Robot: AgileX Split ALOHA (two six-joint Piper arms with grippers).
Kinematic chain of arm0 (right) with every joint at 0, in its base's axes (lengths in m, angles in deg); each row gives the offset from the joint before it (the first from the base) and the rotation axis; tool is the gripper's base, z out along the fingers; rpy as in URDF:
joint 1: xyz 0 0 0.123 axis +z
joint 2: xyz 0 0 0 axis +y
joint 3: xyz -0.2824 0 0.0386 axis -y
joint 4: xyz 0.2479 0 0.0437 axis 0.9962 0 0.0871
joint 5: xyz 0 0 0 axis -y
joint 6: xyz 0.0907 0 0.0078 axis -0.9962 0 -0.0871
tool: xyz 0 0 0 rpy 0 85 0
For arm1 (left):
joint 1: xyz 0 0 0.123 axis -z
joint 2: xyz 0 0 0 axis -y
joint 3: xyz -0.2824 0 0.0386 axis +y
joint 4: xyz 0.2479 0 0.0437 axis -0.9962 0 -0.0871
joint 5: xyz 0 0 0 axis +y
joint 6: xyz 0.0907 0 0.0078 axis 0.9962 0 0.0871
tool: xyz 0 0 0 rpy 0 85 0
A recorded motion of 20 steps. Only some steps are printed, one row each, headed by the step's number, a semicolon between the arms.
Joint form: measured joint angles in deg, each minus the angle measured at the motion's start. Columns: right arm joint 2, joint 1, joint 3, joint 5, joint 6, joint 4; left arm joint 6, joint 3, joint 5, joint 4, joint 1, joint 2.
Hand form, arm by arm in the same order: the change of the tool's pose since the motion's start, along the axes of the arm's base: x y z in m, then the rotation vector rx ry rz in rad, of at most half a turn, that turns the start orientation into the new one. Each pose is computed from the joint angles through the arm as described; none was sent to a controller.
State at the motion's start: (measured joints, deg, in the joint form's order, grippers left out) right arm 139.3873 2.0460 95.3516 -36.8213 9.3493 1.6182; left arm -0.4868 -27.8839 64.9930 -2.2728 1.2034 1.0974
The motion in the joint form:
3: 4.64 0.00 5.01 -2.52 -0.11 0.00; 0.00 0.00 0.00 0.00 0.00 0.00
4: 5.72 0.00 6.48 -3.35 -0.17 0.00; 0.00 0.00 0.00 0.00 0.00 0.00
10: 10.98 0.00 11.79 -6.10 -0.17 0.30; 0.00 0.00 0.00 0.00 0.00 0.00
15: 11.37 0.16 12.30 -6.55 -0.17 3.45; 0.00 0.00 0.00 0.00 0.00 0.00
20: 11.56 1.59 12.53 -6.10 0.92 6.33; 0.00 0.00 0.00 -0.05 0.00 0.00
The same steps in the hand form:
3: 0.0093 0.0004 -0.0193 -0.0001 0.0376 -0.0009; 0.0000 0.0000 0.0000 0.0000 0.0000 0.0000
4: 0.0120 0.0005 -0.0228 0.0001 0.0453 -0.0016; 0.0000 0.0000 0.0000 0.0000 0.0000 0.0000
10: 0.0188 0.0012 -0.0471 0.0034 0.0925 -0.0036; 0.0000 0.0000 0.0000 0.0000 0.0000 0.0000
15: 0.0192 0.0060 -0.0484 0.0481 0.0999 -0.0324; 0.0000 0.0000 0.0000 0.0000 0.0000 0.0000
20: 0.0197 0.0214 -0.0487 0.0841 0.0926 -0.0184; 0.0000 0.0001 0.0000 0.0007 0.0000 0.0005

